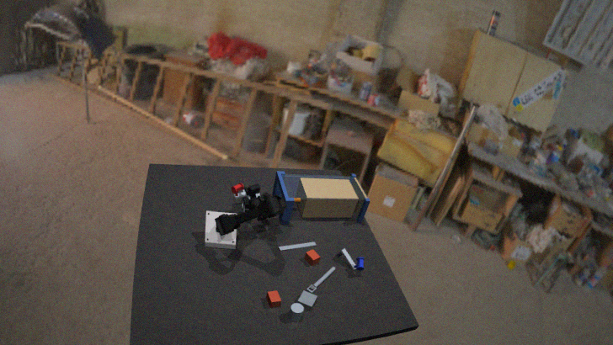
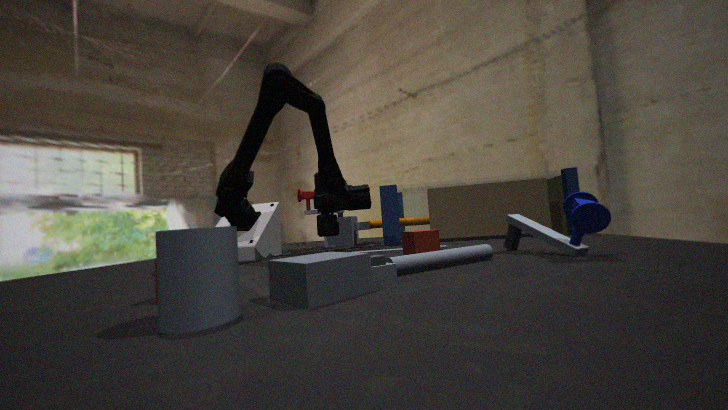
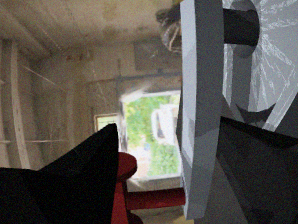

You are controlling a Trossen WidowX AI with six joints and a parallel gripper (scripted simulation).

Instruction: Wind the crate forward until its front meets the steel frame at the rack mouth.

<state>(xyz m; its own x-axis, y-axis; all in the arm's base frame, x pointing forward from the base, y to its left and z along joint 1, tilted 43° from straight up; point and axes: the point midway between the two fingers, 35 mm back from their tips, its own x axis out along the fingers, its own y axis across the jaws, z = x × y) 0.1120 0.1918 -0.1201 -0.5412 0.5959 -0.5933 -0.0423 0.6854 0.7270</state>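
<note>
Now: gripper tip 4 cm past the red knob, 3 cm to the left of it and 2 cm below it. The rest, counted from my gripper tip: grey winch (3 cm ahead, 1 cm to the left, 10 cm below); then grey bar (29 cm ahead, 25 cm to the right, 13 cm below); then clear-panelled cubby (45 cm ahead, 8 cm to the left, 1 cm below).
</note>
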